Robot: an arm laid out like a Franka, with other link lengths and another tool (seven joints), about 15 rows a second.
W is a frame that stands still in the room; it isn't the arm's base.
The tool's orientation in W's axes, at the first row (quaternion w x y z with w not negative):
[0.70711 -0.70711 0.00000 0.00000]
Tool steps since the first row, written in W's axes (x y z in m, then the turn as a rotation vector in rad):
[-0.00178 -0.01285 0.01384 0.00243 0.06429 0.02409]
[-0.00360 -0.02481 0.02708 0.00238 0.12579 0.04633]
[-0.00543 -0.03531 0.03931 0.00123 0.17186 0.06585]
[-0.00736 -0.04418 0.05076 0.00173 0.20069 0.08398]
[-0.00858 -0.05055 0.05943 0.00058 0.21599 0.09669]
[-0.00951 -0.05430 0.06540 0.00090 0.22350 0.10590]
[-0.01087 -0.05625 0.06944 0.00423 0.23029 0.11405]
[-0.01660 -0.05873 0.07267 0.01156 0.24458 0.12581]
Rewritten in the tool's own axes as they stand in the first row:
[-0.00178 -0.01384 -0.01285 0.00243 -0.02409 0.06429]
[-0.00360 -0.02708 -0.02481 0.00238 -0.04633 0.12579]
[-0.00543 -0.03931 -0.03531 0.00123 -0.06585 0.17186]
[-0.00736 -0.05076 -0.04418 0.00173 -0.08398 0.20069]
[-0.00858 -0.05943 -0.05055 0.00058 -0.09669 0.21599]
[-0.00951 -0.06540 -0.05430 0.00090 -0.10590 0.22350]
[-0.01087 -0.06944 -0.05625 0.00423 -0.11405 0.23029]
[-0.01660 -0.07267 -0.05873 0.01156 -0.12581 0.24458]

